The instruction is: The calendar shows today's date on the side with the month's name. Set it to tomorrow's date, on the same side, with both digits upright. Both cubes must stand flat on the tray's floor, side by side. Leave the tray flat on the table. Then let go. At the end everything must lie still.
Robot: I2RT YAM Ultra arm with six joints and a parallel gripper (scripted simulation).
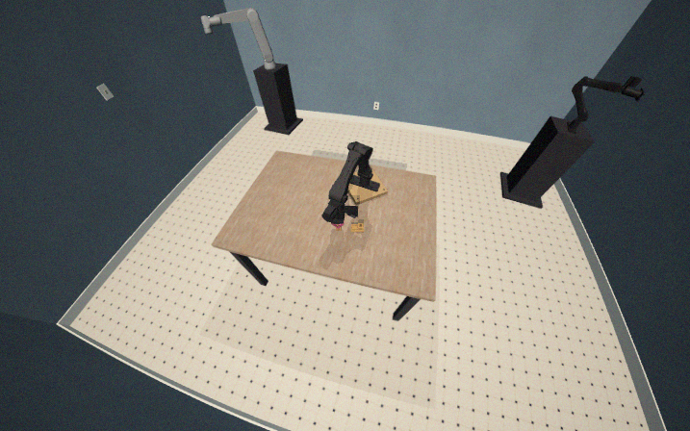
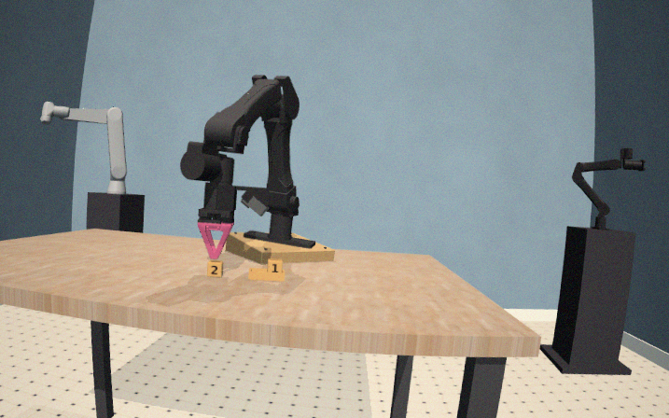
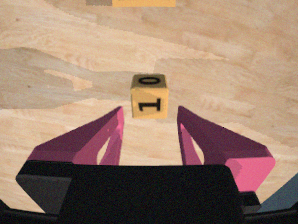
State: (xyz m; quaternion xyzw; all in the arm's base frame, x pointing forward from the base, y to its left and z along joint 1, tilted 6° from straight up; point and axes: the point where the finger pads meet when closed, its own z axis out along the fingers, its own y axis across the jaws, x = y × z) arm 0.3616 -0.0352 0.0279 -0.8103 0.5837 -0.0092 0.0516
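The digit cube lies 3 cm below my hand. Round my hand: tan tray 4 cm behind, 10 cm to the left, 4 cm below.
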